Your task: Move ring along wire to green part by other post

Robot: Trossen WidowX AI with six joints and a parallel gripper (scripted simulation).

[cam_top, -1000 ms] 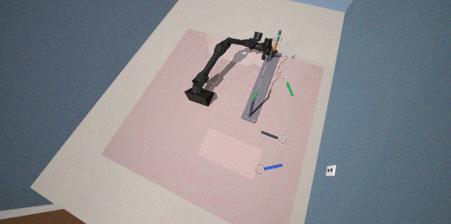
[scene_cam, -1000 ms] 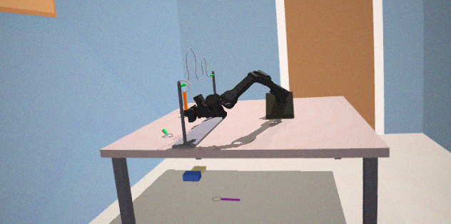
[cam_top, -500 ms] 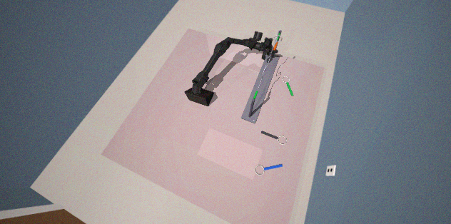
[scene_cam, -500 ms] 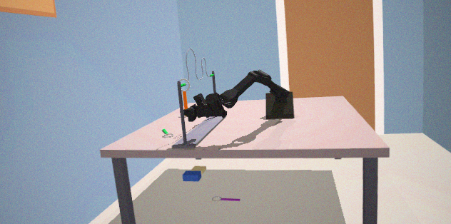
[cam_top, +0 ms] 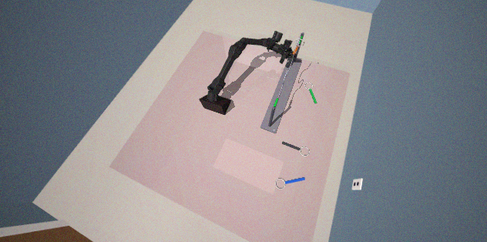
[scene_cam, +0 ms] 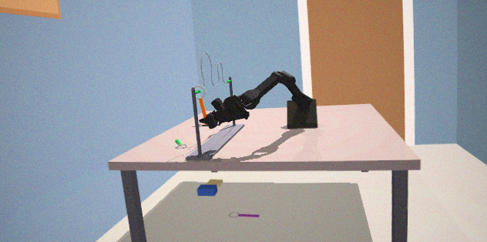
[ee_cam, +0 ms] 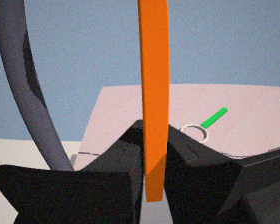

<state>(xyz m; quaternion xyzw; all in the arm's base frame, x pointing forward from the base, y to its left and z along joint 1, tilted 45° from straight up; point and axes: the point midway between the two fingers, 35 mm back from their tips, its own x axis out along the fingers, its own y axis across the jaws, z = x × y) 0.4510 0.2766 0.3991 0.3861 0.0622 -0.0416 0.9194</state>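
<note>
Right now my gripper tip is 20 mm past the orange-handled ring and 90 mm below it. From my gripper tip the other things lie so: green-handled ring 160 mm ahead, 170 mm to the right, 150 mm below; then purple-handled ring 90 mm behind, 370 mm to the right, 650 mm below; then dark-handled ring 140 mm ahead, 620 mm to the right, 150 mm below.
</note>
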